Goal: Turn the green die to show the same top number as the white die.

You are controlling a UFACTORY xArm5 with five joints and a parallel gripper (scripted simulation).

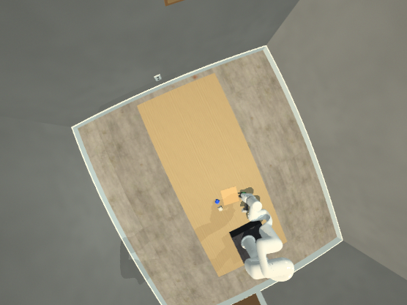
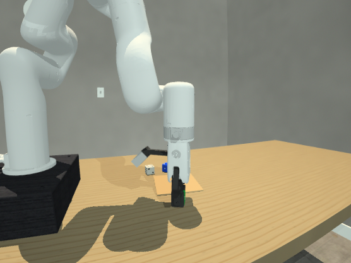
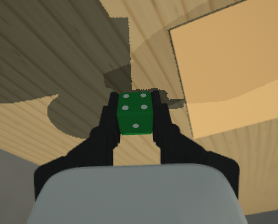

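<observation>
The tan mat lies 11 cm to the left of my hand, 4 cm ahead of it and 2 cm below it. From my hand the other things lie so: blue die (23 cm to the left, 5 cm ahead, 1 cm below); green die (1 cm below); white die (24 cm to the left, 2 cm behind, 1 cm below).
</observation>
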